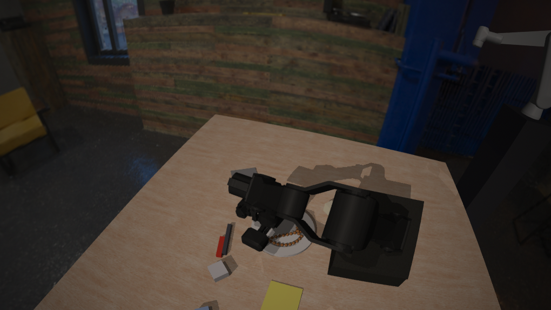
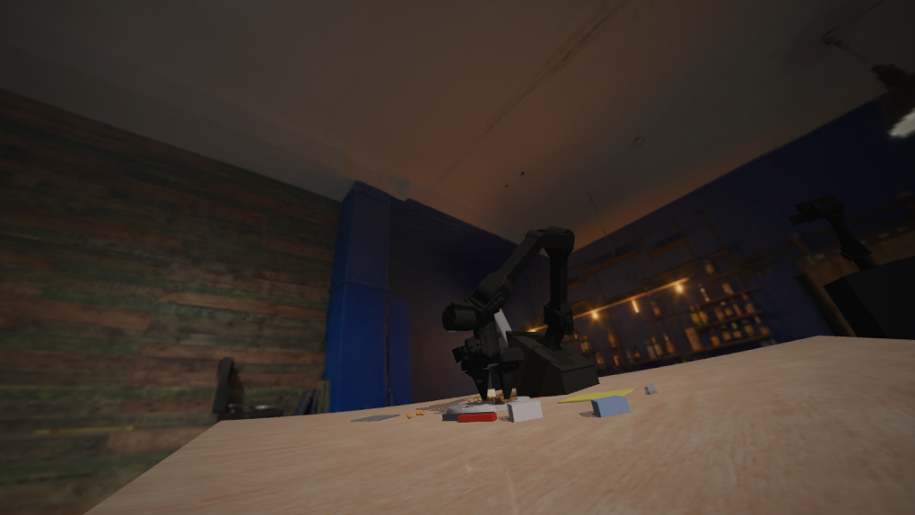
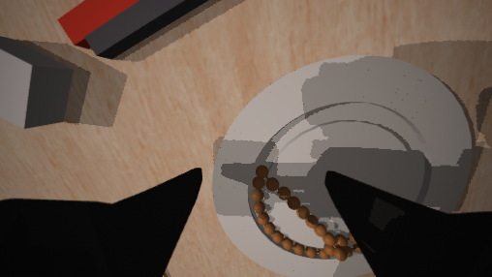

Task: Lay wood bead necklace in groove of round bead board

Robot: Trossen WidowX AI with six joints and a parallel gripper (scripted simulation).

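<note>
The round white bead board lies 4 cm behind my gripper tip, 5 cm to the right of it and 1 cm below it. From my gripper tip the other things lie so: grey block: 10 cm ahead, 15 cm to the left, 1 cm below; dark bar: 12 cm ahead, 5 cm to the left, 2 cm below; yellow sheet: 8 cm behind, 19 cm to the left, 2 cm below.
</note>
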